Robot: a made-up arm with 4 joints. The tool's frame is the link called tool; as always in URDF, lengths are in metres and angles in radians. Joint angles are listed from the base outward.
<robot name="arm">
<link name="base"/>
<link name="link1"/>
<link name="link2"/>
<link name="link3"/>
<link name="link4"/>
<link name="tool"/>
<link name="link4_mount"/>
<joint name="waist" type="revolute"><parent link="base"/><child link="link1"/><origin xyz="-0.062 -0.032 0.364" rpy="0 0 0"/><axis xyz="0 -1 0"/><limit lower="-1.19" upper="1.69"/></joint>
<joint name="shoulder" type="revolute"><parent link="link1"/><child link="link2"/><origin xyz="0.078 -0.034 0.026" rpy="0 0 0"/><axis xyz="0 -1 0"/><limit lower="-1.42" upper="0.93"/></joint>
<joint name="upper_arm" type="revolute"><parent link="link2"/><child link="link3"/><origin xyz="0.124 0.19 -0.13" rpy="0 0 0"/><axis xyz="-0.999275 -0.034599 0.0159"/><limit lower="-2.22" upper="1.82"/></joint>
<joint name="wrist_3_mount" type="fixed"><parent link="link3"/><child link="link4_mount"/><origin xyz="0.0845 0.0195 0.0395" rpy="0 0 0"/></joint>
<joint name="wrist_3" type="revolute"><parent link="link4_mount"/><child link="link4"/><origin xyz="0.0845 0.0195 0.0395" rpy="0 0 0"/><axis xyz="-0.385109 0.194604 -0.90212"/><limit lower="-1.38" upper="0.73"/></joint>
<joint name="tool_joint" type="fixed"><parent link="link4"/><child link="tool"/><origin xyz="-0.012 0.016 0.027" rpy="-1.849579 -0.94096 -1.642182"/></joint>
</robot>
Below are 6 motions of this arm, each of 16 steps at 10 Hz.
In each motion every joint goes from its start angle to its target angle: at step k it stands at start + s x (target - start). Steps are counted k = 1, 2, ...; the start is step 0. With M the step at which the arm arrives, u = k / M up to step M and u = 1 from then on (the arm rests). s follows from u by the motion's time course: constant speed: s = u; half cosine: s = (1 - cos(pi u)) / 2; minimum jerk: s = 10 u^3 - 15 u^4 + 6 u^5.
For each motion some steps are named. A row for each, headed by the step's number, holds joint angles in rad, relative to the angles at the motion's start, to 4 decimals.
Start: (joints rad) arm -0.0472 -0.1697 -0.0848 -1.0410
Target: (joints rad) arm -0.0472 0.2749 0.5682 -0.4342
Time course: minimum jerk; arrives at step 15
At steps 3, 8, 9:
3: 0.0000 0.0258 0.0378 0.0351
8: 0.0000 0.2500 0.3672 0.3412
9: 0.0000 0.3035 0.4457 0.4142

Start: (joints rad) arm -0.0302 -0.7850 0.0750 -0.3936
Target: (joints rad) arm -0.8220 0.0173 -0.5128 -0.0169
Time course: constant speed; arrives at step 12
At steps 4, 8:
4: -0.2639 0.2674 -0.1959 0.1256
8: -0.5279 0.5349 -0.3919 0.2511

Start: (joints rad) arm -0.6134 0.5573 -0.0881 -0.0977
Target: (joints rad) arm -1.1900 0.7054 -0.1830 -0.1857
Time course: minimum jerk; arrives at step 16
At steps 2, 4, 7, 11, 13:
2: -0.0093 0.0024 -0.0015 -0.0014
4: -0.0597 0.0153 -0.0098 -0.0091
7: -0.2214 0.0569 -0.0364 -0.0338
11: -0.4728 0.1214 -0.0778 -0.0722
13: -0.5485 0.1409 -0.0903 -0.0837

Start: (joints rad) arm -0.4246 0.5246 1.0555 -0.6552
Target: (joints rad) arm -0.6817 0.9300 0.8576 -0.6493
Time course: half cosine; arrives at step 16
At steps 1, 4, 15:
1: -0.0025 0.0039 -0.0019 0.0001
4: -0.0377 0.0594 -0.0290 0.0009
15: -0.2546 0.4015 -0.1960 0.0058

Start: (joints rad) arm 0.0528 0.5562 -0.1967 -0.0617
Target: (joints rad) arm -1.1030 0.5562 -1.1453 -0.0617
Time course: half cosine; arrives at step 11
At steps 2, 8, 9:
2: -0.0917 0.0000 -0.0753 0.0000
8: -0.9563 0.0000 -0.7849 0.0000
9: -1.0641 0.0000 -0.8733 0.0000

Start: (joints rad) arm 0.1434 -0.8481 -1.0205 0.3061
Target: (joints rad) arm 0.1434 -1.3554 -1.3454 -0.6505
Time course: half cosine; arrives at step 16
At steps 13, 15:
13: 0.0000 -0.4646 -0.2975 -0.8760
15: 0.0000 -0.5024 -0.3218 -0.9474

